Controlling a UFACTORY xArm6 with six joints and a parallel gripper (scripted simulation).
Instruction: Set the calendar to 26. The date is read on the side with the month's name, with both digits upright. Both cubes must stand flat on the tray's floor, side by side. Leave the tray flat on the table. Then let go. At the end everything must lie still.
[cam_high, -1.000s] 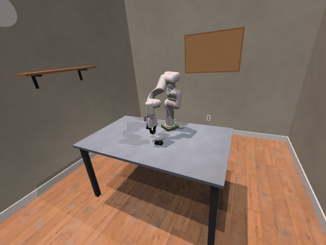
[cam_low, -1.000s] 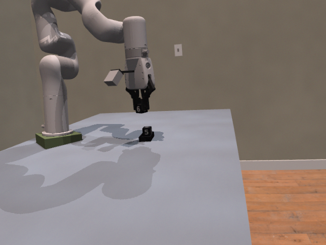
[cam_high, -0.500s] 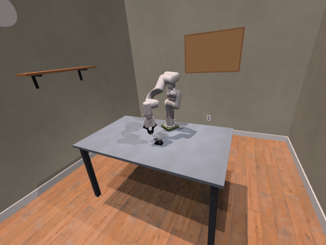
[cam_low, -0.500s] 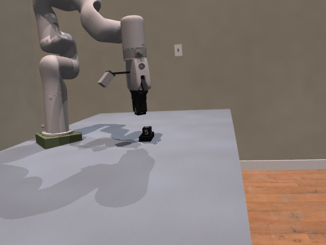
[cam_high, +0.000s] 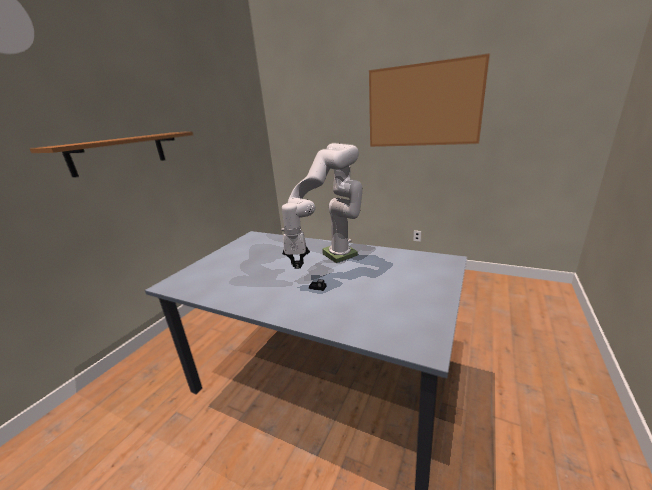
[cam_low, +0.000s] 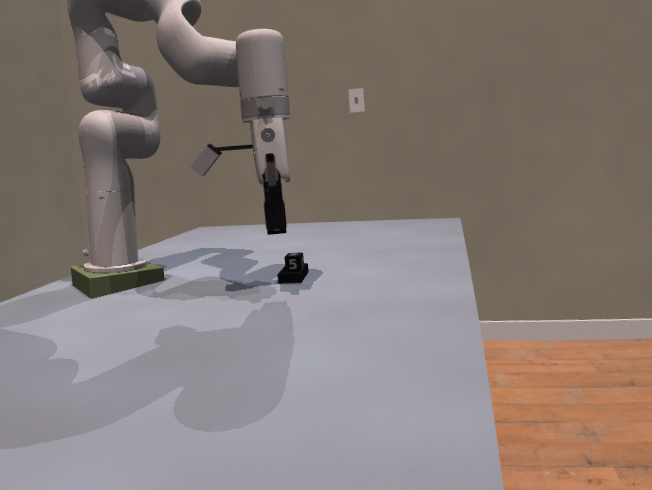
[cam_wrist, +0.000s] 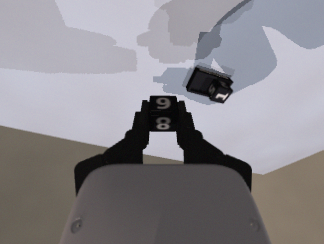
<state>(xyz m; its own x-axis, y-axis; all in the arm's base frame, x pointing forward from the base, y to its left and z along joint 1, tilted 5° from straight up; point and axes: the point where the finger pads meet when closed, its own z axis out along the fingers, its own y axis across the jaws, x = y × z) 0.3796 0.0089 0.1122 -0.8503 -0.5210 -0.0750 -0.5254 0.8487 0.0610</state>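
My hand is 12 cm above the black calendar tray, 9 cm to the right of it and 3 cm past it. Also, from my hand: black cube (1 cm below).
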